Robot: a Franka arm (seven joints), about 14 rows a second.
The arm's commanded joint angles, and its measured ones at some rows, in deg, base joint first. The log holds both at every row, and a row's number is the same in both.
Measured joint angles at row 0: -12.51, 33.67, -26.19, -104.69, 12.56, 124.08, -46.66
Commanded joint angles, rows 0 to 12: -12.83, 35.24, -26.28, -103.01, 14.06, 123.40, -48.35; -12.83, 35.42, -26.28, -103.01, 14.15, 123.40, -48.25; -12.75, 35.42, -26.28, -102.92, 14.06, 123.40, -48.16; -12.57, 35.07, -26.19, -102.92, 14.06, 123.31, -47.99; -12.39, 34.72, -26.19, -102.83, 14.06, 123.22, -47.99; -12.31, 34.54, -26.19, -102.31, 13.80, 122.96, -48.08; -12.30, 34.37, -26.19, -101.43, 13.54, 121.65, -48.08; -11.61, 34.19, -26.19, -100.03, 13.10, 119.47, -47.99; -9.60, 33.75, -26.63, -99.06, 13.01, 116.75, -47.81; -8.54, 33.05, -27.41, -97.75, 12.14, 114.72, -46.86; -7.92, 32.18, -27.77, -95.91, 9.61, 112.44, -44.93; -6.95, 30.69, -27.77, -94.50, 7.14, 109.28, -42.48; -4.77, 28.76, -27.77, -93.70, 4.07, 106.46, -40.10
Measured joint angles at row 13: -7.80, 32.55, -26.91, -95.24, 8.34, 111.65, -43.98
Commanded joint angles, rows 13 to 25: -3.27, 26.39, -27.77, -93.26, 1.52, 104.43, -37.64; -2.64, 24.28, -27.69, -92.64, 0.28, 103.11, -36.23; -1.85, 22.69, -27.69, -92.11, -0.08, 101.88, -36.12; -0.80, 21.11, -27.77, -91.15, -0.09, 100.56, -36.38; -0.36, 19.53, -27.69, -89.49, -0.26, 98.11, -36.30; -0.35, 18.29, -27.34, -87.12, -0.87, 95.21, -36.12; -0.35, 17.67, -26.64, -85.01, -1.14, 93.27, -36.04; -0.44, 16.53, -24.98, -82.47, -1.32, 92.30, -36.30; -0.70, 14.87, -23.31, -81.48, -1.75, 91.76, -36.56; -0.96, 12.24, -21.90, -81.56, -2.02, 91.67, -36.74; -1.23, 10.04, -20.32, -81.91, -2.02, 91.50, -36.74; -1.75, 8.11, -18.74, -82.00, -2.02, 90.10, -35.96; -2.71, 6.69, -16.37, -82.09, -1.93, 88.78, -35.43
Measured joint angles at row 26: -1.01, 10.54, -20.05, -81.08, -1.02, 91.04, -36.58
